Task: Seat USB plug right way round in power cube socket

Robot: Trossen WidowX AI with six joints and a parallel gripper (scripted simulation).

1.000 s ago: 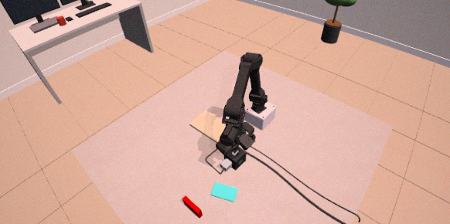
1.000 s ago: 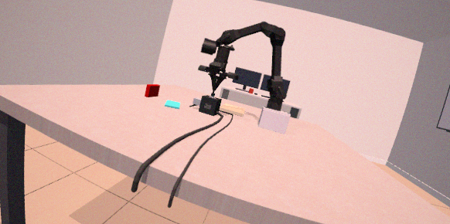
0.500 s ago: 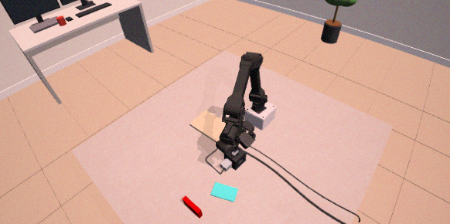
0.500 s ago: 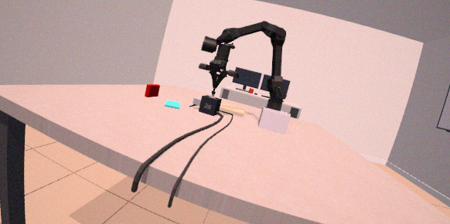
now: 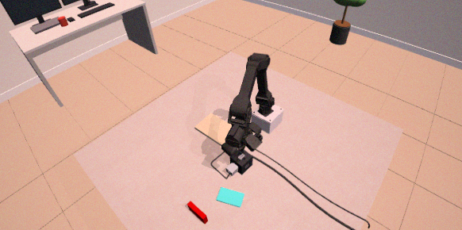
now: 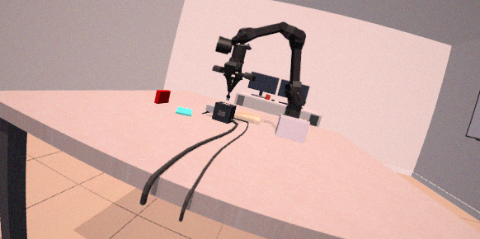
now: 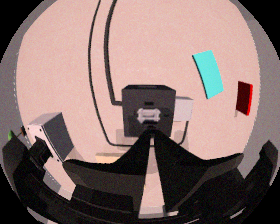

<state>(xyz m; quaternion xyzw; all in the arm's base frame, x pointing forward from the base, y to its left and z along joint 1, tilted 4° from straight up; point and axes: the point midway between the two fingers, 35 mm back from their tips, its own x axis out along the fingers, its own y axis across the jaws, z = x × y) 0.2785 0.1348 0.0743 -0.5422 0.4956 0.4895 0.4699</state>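
Right now the USB plug is 2 cm below my gripper tip. Round my gripper tip: cyan card 15 cm ahead, 13 cm below, 9 cm to the left; tan sheet 26 cm to the right, 12 cm below, 4 cm behind; red block 30 cm ahead, 10 cm below, 7 cm to the left.
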